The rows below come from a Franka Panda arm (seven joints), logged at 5 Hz.
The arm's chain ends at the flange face. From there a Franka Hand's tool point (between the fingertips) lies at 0.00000 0.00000 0.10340 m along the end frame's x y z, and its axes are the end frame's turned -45 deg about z.
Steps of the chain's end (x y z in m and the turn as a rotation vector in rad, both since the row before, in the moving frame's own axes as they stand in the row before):
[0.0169 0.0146 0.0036 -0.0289 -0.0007 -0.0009]
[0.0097 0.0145 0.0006 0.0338 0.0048 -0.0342]
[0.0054 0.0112 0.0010 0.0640 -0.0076 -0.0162]
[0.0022 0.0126 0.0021 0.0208 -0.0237 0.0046]
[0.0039 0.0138 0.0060 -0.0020 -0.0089 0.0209]
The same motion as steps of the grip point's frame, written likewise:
[-0.0005 0.0243 0.0036 -0.0199 -0.0209 -0.0009]
[-0.0006 0.0149 0.0005 0.0205 0.0273 -0.0342]
[0.0000 0.0065 0.0008 0.0506 0.0399 -0.0162]
[-0.0076 0.0072 0.0020 0.0315 -0.0021 0.0046]
[-0.0078 0.0120 0.0060 0.0049 -0.0077 0.0209]

